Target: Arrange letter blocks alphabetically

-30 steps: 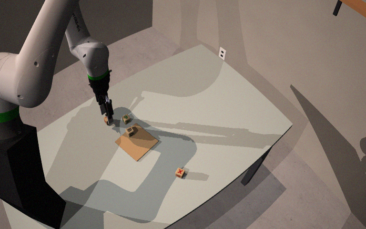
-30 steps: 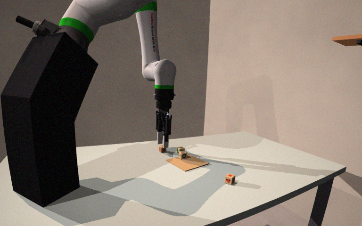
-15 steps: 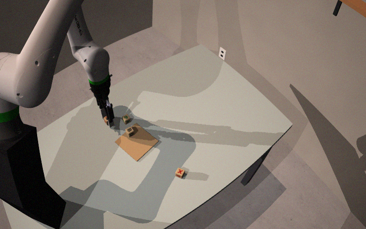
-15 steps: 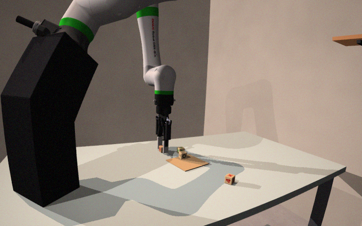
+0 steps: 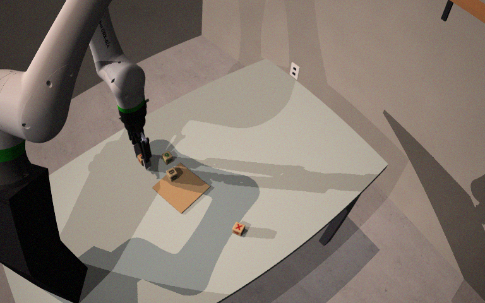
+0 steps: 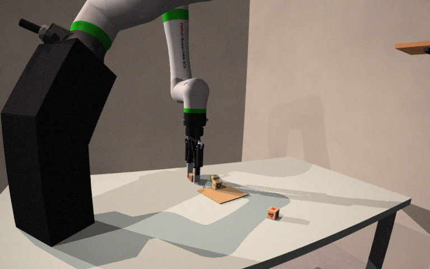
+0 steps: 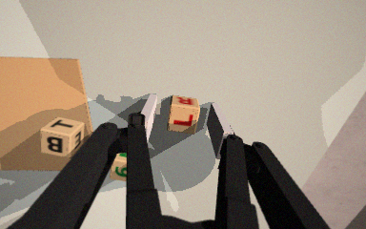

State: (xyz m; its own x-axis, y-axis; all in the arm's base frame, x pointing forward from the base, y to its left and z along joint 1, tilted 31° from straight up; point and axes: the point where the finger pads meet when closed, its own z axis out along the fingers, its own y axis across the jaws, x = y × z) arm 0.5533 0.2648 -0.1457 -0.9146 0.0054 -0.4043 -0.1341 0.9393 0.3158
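My hand is 170 mm to the left of the tan mat, 70 mm short of it and 30 mm above it.
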